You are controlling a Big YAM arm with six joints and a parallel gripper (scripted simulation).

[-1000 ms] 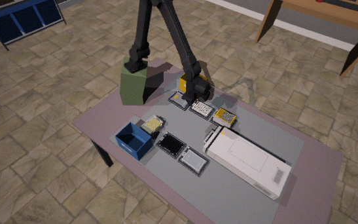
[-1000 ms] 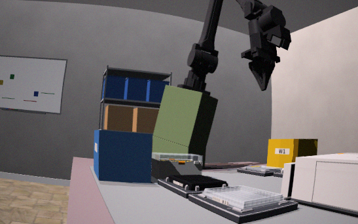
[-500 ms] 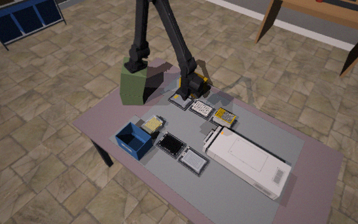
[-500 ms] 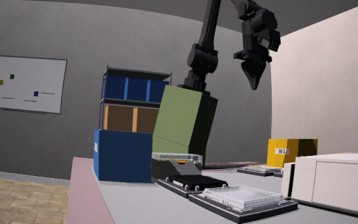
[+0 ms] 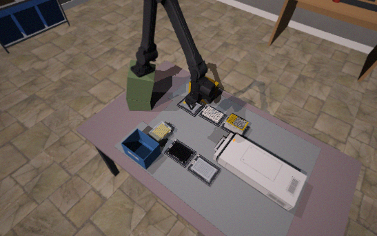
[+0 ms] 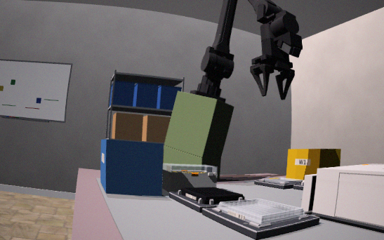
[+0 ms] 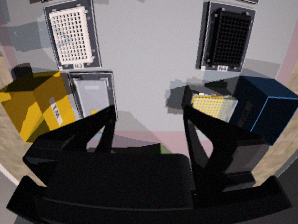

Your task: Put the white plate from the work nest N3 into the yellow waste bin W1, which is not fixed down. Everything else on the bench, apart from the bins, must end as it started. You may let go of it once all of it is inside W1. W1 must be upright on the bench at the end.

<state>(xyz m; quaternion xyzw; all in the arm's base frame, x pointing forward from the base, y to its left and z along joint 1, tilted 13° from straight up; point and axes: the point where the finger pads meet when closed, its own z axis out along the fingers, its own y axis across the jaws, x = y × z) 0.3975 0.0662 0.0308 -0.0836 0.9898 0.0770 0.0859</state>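
The white plate lies 24 cm below my hand, 19 cm to the left of it and 1 cm ahead of it. Round my hand: grey lidded plate: 24 cm below, 15 cm behind, 13 cm to the left; dark nest N3: 25 cm below, 19 cm to the left, 1 cm ahead; black plate: 24 cm below, 18 cm to the right, 8 cm ahead.
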